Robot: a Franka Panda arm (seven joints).
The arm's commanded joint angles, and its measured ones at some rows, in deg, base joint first. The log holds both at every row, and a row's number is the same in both.
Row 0, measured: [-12.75, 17.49, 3.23, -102.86, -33.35, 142.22, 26.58]
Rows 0 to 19, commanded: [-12.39, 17.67, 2.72, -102.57, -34.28, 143.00, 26.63]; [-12.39, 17.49, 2.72, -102.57, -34.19, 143.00, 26.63]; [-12.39, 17.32, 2.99, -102.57, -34.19, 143.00, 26.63]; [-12.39, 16.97, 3.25, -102.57, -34.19, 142.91, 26.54]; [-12.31, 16.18, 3.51, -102.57, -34.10, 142.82, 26.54]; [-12.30, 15.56, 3.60, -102.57, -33.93, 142.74, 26.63]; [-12.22, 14.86, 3.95, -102.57, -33.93, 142.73, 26.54]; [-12.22, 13.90, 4.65, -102.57, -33.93, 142.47, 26.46]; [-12.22, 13.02, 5.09, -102.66, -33.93, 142.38, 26.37]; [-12.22, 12.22, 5.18, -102.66, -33.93, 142.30, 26.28]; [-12.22, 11.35, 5.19, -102.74, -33.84, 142.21, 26.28]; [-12.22, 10.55, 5.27, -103.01, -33.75, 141.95, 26.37]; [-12.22, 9.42, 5.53, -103.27, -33.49, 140.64, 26.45]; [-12.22, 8.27, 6.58, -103.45, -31.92, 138.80, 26.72]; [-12.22, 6.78, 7.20, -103.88, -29.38, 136.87, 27.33]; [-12.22, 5.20, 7.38, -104.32, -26.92, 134.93, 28.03]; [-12.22, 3.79, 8.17, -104.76, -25.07, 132.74, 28.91]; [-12.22, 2.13, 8.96, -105.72, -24.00, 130.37, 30.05]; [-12.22, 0.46, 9.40, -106.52, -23.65, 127.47, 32.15]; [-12.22, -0.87, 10.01, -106.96, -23.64, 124.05, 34.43]
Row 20, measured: [-12.03, 5.08, 8.14, -103.05, -24.98, 131.24, 28.75]
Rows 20 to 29, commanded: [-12.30, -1.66, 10.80, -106.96, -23.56, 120.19, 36.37]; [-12.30, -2.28, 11.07, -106.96, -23.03, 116.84, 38.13]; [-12.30, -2.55, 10.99, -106.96, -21.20, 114.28, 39.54]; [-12.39, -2.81, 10.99, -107.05, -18.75, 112.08, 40.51]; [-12.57, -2.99, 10.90, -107.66, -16.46, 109.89, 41.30]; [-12.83, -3.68, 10.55, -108.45, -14.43, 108.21, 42.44]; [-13.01, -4.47, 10.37, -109.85, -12.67, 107.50, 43.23]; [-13.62, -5.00, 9.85, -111.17, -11.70, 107.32, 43.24]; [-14.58, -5.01, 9.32, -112.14, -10.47, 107.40, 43.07]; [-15.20, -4.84, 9.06, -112.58, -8.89, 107.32, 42.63]
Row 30, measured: [-12.93, -3.12, 9.83, -109.09, -12.91, 107.83, 42.37]
